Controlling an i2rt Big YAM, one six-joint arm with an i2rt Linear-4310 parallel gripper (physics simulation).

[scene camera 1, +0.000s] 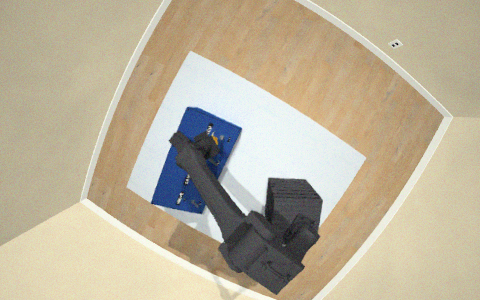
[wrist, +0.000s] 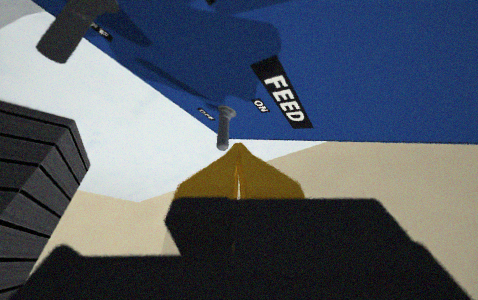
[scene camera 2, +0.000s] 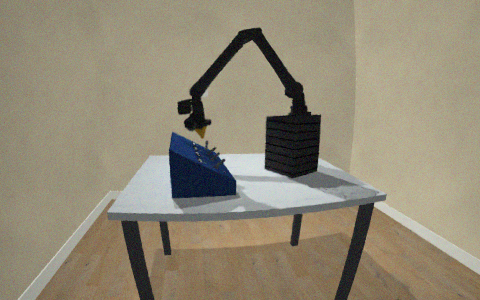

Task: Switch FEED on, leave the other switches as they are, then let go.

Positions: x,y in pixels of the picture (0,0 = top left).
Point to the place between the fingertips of my gripper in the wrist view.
238,149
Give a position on a blue sloped switch box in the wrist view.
346,78
